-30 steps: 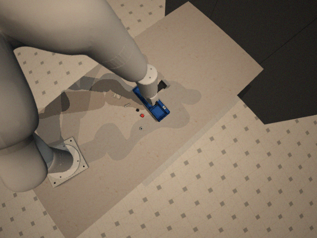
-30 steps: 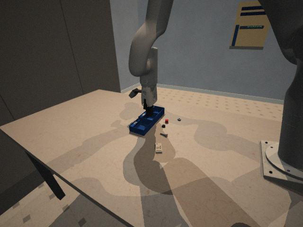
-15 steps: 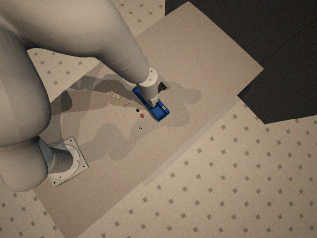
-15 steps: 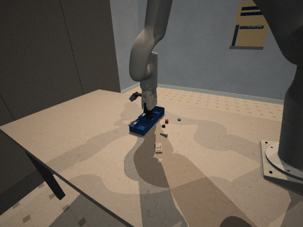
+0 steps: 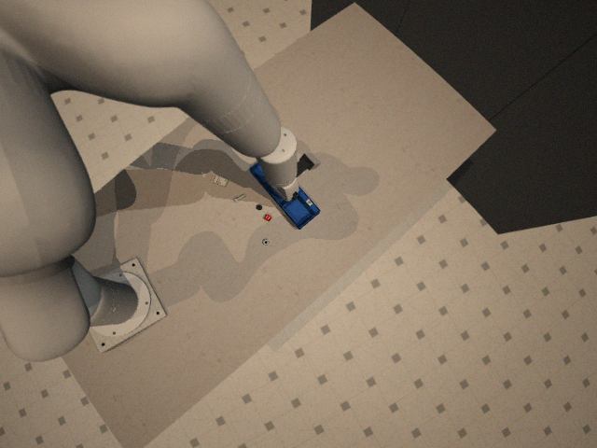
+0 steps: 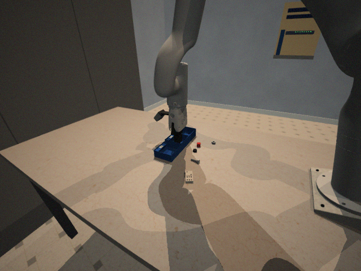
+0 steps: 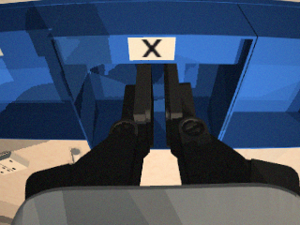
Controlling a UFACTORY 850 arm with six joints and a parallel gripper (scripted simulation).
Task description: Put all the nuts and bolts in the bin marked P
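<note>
My gripper is now 2 cm above the blue bin. From my hand the other things lie so: red die 9 cm behind, 3 cm below, 2 cm to the right; black nut 9 cm behind, 3 cm to the left, 3 cm below; grey bolt 11 cm behind, 10 cm to the left, 3 cm below.
</note>
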